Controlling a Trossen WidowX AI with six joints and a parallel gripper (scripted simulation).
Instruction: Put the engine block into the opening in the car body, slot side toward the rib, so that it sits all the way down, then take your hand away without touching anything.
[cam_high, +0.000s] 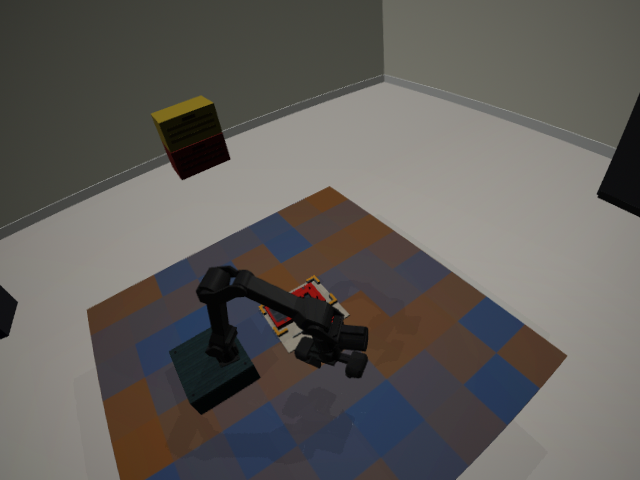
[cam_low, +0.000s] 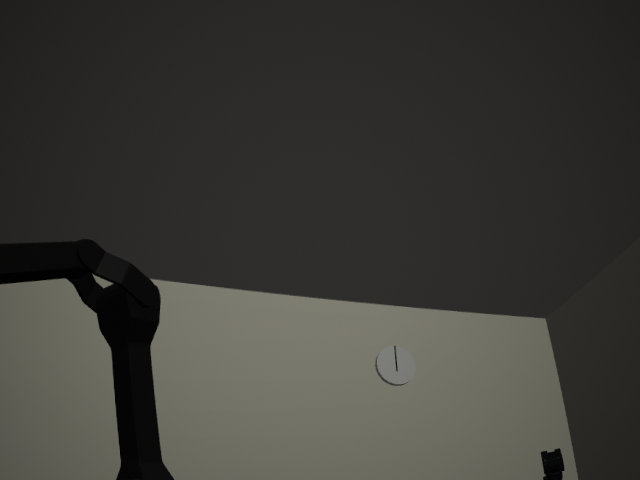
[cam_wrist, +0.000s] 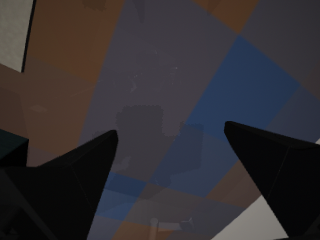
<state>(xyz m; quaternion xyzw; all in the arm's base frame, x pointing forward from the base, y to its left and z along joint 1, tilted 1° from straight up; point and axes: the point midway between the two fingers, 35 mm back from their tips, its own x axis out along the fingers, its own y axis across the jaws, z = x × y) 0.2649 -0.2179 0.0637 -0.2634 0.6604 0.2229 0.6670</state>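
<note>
Right now the grey engine block is 150 mm to the left of my gripper tip, 100 mm below it and 70 mm ahead of it.
</note>
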